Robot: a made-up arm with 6 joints.
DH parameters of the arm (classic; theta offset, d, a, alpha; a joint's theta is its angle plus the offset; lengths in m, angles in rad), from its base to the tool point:
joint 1: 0 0.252 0 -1.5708
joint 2: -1.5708 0 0.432 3.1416
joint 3: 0 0 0 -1.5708
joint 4: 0 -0.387 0 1.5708
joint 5: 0 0.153 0 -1.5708
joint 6: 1.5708 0 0 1.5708
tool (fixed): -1.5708 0 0 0
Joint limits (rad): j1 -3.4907..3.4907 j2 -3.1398..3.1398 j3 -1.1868..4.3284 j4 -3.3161..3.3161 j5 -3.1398..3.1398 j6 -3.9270..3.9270
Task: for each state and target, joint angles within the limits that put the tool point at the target. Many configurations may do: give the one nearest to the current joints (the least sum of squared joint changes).
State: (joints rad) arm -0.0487 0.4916 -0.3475 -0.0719 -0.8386 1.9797
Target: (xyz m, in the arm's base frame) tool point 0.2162 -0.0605 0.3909
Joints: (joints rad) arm 0.3696 -0.2205 -0.8348 -0.4967 -0.8386 1.9797
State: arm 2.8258 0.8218 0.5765 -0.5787 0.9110 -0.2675
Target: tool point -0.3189 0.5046 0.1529
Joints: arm 2.3453 1.0043 0.2428 -0.6153 0.9110 -0.2675
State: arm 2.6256 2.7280 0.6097 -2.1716 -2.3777 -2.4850
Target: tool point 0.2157 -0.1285 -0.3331
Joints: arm 2.8696 2.8352 0.4715 -2.0156 -2.3777 -2.4850
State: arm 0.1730 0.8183 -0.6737 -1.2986 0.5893 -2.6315
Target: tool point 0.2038 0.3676 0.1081
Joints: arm 1.0437 0.9115 -0.0929 -1.6281 0.5893 -2.6315
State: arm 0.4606 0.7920 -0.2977 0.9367 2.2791 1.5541
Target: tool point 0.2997 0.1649 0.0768
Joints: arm 0.7595 1.0085 -0.9622 0.9676 2.2791 1.5541
